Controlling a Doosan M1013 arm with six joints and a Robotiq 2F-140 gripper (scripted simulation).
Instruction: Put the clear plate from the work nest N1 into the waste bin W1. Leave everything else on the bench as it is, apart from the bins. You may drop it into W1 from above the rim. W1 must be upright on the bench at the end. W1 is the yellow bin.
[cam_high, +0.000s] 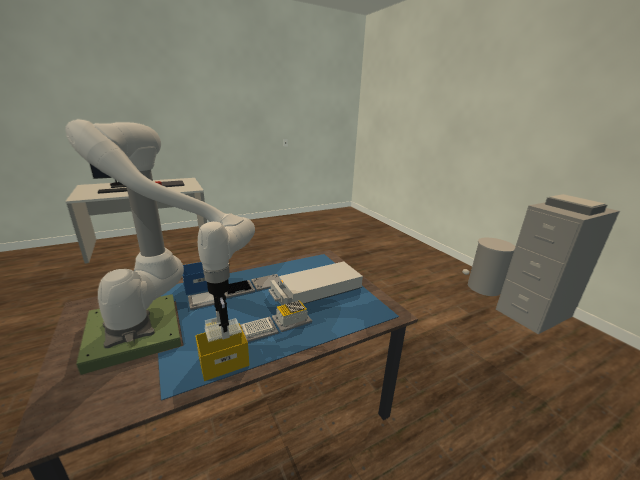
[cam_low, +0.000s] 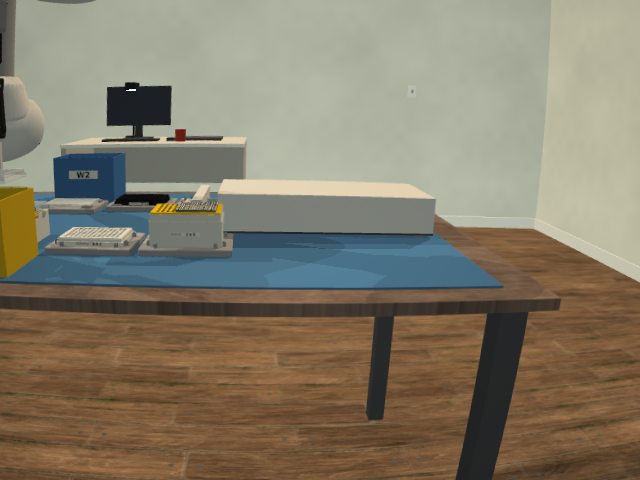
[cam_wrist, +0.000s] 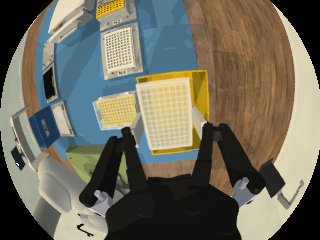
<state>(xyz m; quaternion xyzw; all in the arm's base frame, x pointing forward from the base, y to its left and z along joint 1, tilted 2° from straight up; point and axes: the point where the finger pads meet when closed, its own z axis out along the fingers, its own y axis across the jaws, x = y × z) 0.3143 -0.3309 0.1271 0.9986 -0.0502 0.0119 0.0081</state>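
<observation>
Now: hand 2 cm past the yellow bin W1, 2 cm to the left of it and 13 cm above it. Round my hand: clear plate 2 cm below; yellow-topped tip box 34 cm ahead, 7 cm to the left, 11 cm below; white well plate 18 cm ahead, 9 cm to the left, 15 cm below.
</observation>
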